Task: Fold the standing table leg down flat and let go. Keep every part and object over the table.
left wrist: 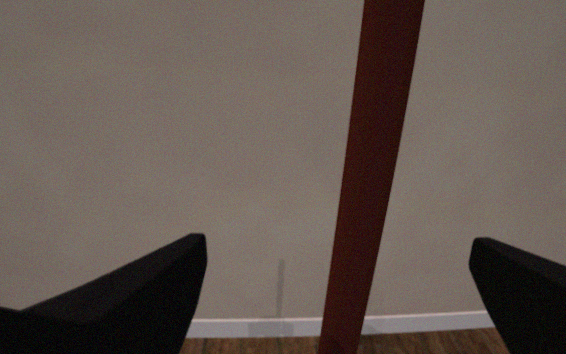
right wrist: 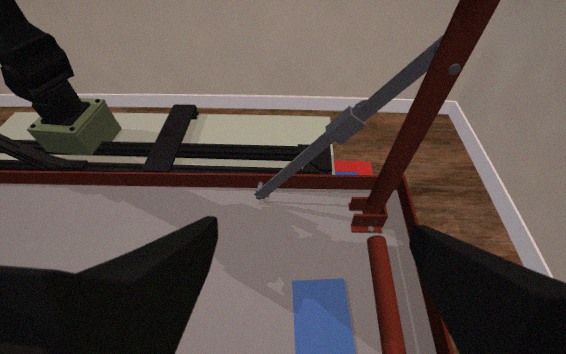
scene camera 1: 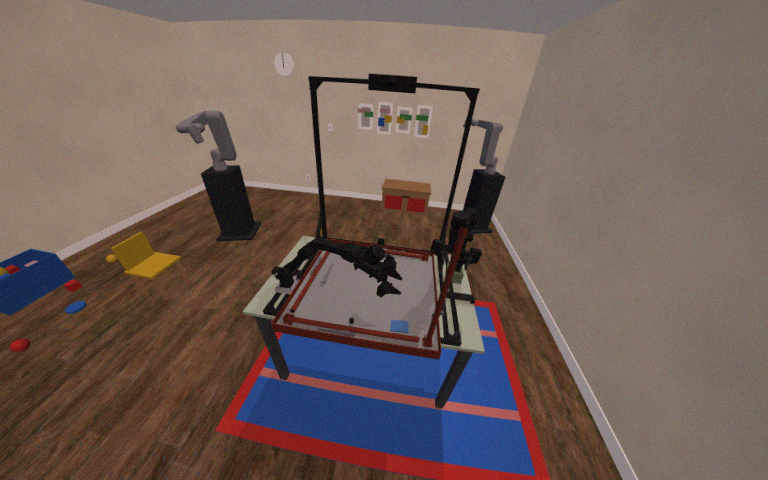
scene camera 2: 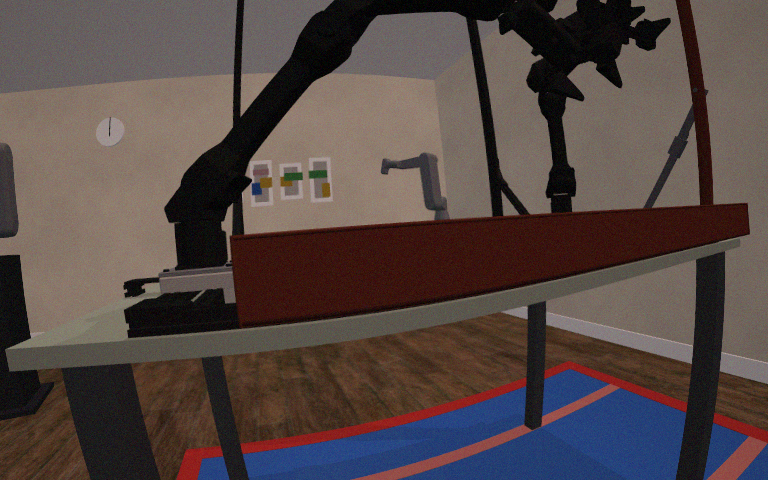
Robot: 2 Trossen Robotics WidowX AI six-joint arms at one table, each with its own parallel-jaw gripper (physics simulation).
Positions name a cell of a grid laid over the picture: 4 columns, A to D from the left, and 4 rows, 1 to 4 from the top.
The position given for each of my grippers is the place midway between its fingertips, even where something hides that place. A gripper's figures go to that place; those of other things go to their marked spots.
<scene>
My right gripper (right wrist: C3): 0.12 m from the lens. A grey hinged brace (right wrist: C2): 0.32 m from the lens. A grey table panel (right wrist: B3) is 0.38 m from the lens. The marked spots on the grey table panel and the grey hinged brace are 0.16 m apart.
</scene>
